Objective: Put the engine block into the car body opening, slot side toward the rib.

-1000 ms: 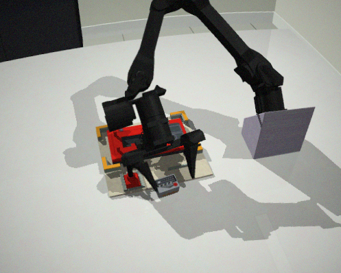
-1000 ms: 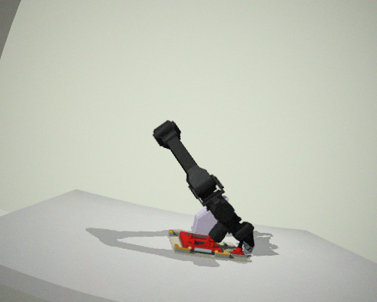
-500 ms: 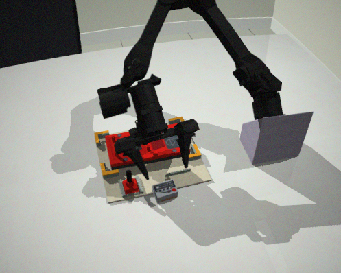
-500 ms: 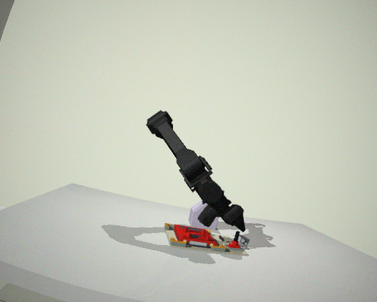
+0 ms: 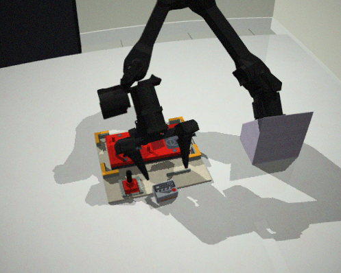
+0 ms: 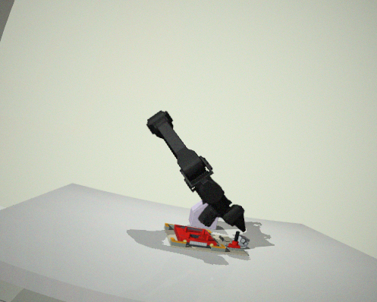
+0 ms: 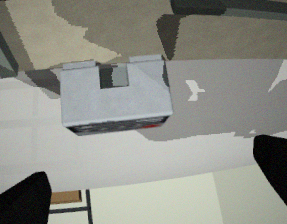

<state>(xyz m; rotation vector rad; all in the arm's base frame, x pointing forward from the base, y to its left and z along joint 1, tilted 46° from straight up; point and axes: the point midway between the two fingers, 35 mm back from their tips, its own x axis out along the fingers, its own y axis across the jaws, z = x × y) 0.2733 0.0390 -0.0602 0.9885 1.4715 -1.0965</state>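
Now: the engine block 1 cm ahead of my gripper tip, 1 cm to the left of it and 4 cm below it. The rest, counted from my gripper tip: black peg: 8 cm ahead, 1 cm to the right, 2 cm below; then beige baseplate: 4 cm ahead, 12 cm to the right, 5 cm below.
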